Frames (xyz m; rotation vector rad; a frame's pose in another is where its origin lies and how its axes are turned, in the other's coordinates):
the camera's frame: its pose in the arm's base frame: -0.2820 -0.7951 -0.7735 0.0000 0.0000 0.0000
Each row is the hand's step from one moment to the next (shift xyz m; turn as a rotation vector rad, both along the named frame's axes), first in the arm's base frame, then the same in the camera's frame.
Working: the arm's base frame: its pose in the camera's frame: 0.2820 0.7951 0.7735 0.0000 0.0000 0.0000

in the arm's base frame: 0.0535 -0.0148 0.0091 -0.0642 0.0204 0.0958
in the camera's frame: 0.0535 -0.0148 0.0091 -0.0642 0.0204 0.0958
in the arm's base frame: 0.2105 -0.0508 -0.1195 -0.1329 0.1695 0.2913
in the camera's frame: 0.2105 -0.0508 -0.1195 -0.1329 0.1695 0.2913
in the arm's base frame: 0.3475 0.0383 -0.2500 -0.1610 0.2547 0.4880
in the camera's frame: 0.3475 0.0383 -0.2500 -0.1610 0.2547 0.4880
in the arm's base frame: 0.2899 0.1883 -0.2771 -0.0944 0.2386 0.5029
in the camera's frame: 0.2899 0.1883 -0.2771 -0.0944 0.2386 0.5029
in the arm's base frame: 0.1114 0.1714 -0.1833 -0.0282 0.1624 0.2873
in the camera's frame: 0.1114 0.1714 -0.1833 -0.0282 0.1624 0.2873
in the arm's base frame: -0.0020 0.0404 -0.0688 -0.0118 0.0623 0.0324
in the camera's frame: -0.0020 0.0404 -0.0688 -0.0118 0.0623 0.0324
